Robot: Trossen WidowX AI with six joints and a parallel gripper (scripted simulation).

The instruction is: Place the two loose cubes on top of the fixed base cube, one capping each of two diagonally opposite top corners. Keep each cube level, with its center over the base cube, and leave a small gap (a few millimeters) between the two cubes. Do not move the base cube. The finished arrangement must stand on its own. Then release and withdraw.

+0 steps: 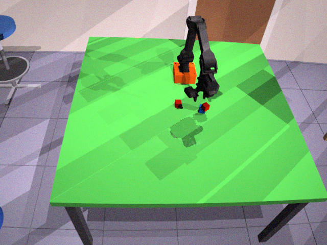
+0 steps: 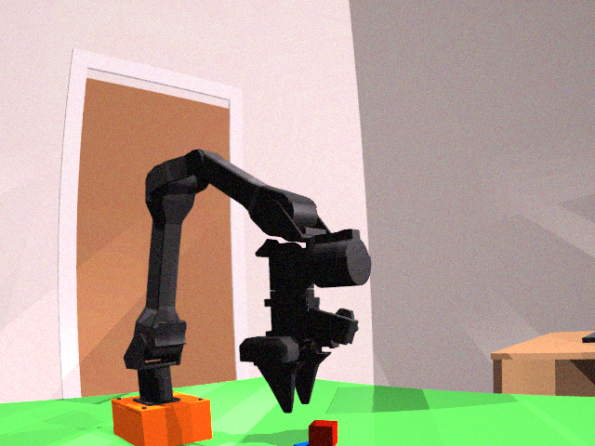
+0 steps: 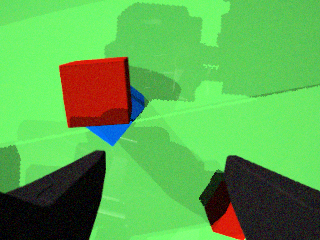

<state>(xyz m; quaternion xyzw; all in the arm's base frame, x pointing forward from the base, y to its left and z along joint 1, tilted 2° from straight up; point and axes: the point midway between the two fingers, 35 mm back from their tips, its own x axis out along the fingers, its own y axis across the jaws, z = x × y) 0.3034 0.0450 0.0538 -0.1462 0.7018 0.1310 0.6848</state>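
The blue cube lies 80 mm below my gripper tip, 30 mm to the left of it and 10 mm behind it.
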